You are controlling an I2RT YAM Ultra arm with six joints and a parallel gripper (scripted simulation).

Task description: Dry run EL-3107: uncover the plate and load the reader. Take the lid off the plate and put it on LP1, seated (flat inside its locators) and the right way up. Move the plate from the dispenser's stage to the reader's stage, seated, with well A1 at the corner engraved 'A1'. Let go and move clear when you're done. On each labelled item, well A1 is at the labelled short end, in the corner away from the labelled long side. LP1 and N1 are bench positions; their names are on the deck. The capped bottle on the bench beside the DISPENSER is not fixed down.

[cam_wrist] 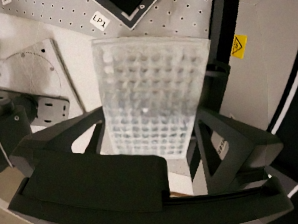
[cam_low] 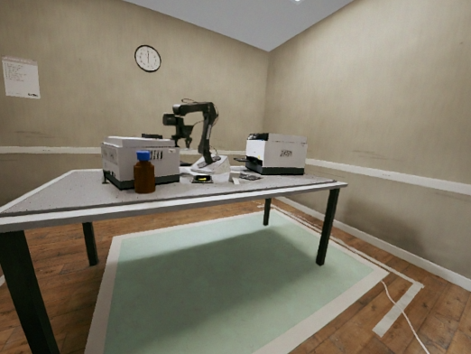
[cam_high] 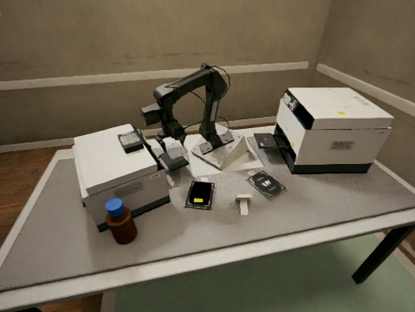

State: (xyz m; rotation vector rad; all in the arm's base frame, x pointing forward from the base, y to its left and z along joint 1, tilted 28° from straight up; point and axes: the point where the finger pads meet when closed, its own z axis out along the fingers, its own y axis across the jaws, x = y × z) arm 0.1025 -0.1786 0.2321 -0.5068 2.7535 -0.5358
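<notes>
Right now my hand is 160 mm short of the lid, 80 mm to the right of it and 160 mm above it. The rest, counted from my hand: clear well plate (right at my hand); brown capped bottle (270 mm ahead, 250 mm to the right, 60 mm below); LP1 pad (160 mm ahead, 80 mm to the left, 170 mm below).
</notes>
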